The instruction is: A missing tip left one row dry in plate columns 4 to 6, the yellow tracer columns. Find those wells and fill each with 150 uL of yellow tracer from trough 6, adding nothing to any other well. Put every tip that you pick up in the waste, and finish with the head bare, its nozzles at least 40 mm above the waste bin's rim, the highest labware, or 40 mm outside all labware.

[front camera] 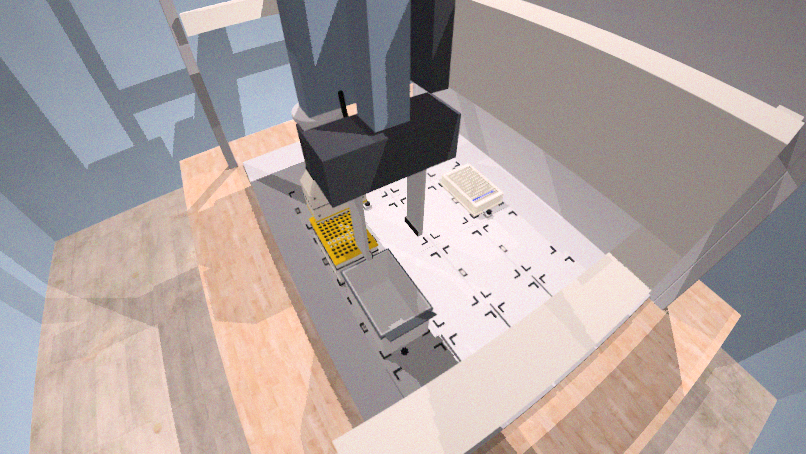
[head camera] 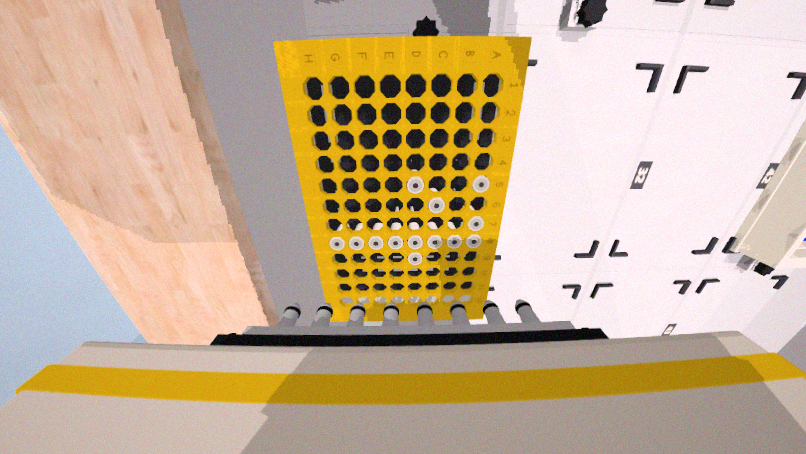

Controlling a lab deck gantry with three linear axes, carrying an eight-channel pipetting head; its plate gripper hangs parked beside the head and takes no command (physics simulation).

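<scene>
A yellow tip rack point(front camera: 316, 223) point(head camera: 294, 63) stands at the left of the deck. In the head view, pale tips fill column 8; single tips stand in A5, D5, C6, A7 and D9. The head's nozzles point(head camera: 390, 311) look bare and show over the column 12 end of the rack. The trough reservoir point(front camera: 472, 190) point(head camera: 775, 225) stands to the right; a blue strip shows in it. The grey waste bin point(front camera: 412, 327) stands in front of the rack. My parked gripper point(front camera: 389, 242) has its fingers apart with nothing between them. The well plate cannot be made out.
The dark carriage block point(front camera: 394, 155) hides part of the deck behind the rack. A pale front rail point(front camera: 507, 360) runs along the near edge, and a tall grey panel point(front camera: 597, 124) stands at the right. Black knobs point(head camera: 425, 26) point(front camera: 488, 212) stand on the deck.
</scene>
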